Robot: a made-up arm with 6 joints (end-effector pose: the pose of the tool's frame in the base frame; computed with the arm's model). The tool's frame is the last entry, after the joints.
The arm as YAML. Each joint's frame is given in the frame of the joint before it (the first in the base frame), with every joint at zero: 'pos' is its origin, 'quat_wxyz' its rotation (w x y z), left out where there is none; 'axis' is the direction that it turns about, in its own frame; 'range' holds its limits. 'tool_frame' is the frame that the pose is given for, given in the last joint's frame.
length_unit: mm
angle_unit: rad
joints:
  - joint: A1
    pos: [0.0, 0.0, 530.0]
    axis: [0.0, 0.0, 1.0]
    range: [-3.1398, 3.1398]
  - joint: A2
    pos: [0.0, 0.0, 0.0]
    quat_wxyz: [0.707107, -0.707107, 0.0, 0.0]
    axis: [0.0, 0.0, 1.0]
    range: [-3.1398, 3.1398]
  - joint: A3
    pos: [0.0, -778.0, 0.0]
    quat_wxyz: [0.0, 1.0, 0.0, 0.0]
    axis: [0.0, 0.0, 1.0]
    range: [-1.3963, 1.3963]
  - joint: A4
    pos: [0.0, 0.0, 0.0]
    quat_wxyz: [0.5, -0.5, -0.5, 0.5]
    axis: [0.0, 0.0, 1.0]
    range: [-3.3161, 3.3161]
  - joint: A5
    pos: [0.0, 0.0, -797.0]
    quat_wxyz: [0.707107, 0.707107, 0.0, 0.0]
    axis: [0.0, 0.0, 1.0]
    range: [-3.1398, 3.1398]
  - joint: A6
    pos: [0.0, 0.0, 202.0]
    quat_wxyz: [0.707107, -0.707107, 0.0, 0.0]
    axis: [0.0, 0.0, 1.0]
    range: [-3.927, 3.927]
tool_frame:
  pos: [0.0, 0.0, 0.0]
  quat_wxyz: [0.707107, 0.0, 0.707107, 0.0]
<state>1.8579 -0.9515 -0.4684 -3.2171 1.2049 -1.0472</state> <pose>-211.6 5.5 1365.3 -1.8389 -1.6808 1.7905</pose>
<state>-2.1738 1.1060 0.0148 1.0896 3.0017 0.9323</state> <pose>-770.1 -953.5 254.3 -1.9250 -0.9825 -1.1430</pose>
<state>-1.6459 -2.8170 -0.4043 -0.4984 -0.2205 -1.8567</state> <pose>-118.5 789.4 395.5 0.0609 -1.1081 0.8900</pose>
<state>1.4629 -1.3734 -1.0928 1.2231 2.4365 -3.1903</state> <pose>63.1 -56.8 1085.8 0.5697 -1.3368 -2.0033</pose>
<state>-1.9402 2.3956 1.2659 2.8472 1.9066 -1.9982</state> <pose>-152.4 -928.9 -737.1 1.6816 0.9050 0.5497</pose>
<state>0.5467 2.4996 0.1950 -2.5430 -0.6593 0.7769</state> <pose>-217.0 63.3 -608.8 1.0718 1.7081 -1.1205</pose>
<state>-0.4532 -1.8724 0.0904 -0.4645 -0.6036 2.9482</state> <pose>-945.5 259.6 1070.0 -2.4798 -0.3254 -1.8927</pose>
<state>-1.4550 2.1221 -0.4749 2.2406 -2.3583 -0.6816</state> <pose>131.9 -48.2 -425.9 1.6312 -2.6587 -0.0771</pose>
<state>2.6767 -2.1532 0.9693 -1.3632 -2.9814 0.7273</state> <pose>1308.4 -609.6 314.9 -0.3859 -2.5534 1.4778</pose>
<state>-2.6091 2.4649 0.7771 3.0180 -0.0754 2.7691</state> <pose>-259.1 -385.4 -871.0 2.2521 0.0729 -2.1808</pose>
